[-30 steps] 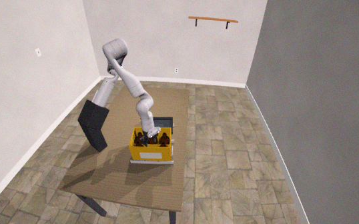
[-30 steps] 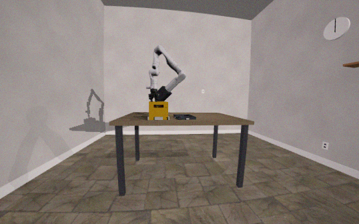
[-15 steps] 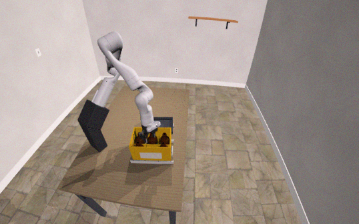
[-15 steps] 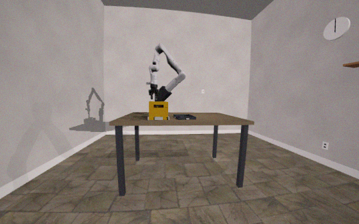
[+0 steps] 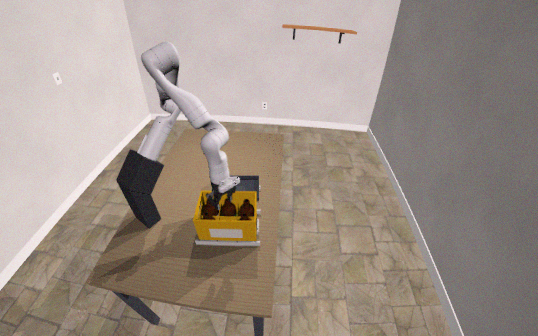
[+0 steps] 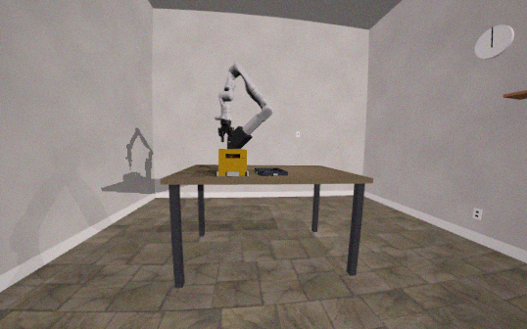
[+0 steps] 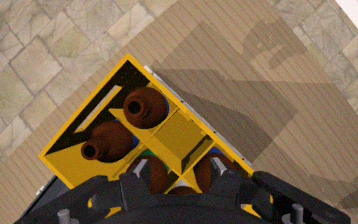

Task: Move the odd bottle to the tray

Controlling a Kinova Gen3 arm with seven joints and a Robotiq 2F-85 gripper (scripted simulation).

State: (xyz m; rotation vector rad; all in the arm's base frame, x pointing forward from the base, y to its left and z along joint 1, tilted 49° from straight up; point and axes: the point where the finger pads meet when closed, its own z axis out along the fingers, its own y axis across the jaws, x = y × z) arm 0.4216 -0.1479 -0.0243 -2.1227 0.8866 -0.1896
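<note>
Right now my hand is 16 cm above the yellow crate, 4 cm to the right of it and 1 cm past it. From my hand the other things lie so: dark grey tray (33 cm to the left, 23 cm below, 3 cm behind).
</note>
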